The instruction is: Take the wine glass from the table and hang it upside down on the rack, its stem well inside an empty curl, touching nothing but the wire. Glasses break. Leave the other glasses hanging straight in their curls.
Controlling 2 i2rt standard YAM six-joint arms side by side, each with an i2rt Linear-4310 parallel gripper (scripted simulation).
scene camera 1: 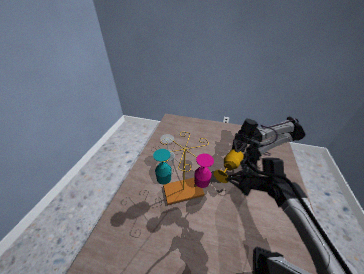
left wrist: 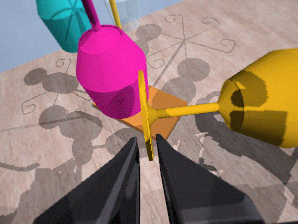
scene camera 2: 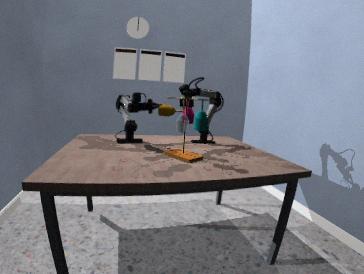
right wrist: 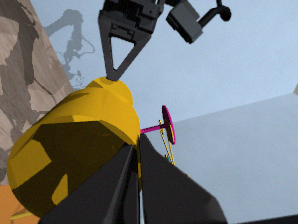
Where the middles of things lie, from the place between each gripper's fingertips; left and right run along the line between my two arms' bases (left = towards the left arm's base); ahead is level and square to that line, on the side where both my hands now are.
I see the yellow wine glass (right wrist: 51,160) 8 cm to the right of my left hand and 2 cm below it. From my left hand the other things lie so: wire rack (scene camera 1: 183,190) 22 cm ahead, 10 cm below, 7 cm to the right.
Right now the yellow wine glass is 80 mm to the left of my right hand, 40 mm ahead of it and 30 mm below it. From my right hand the other things lie so: wire rack 250 mm ahead, 120 mm below, 100 mm to the left.
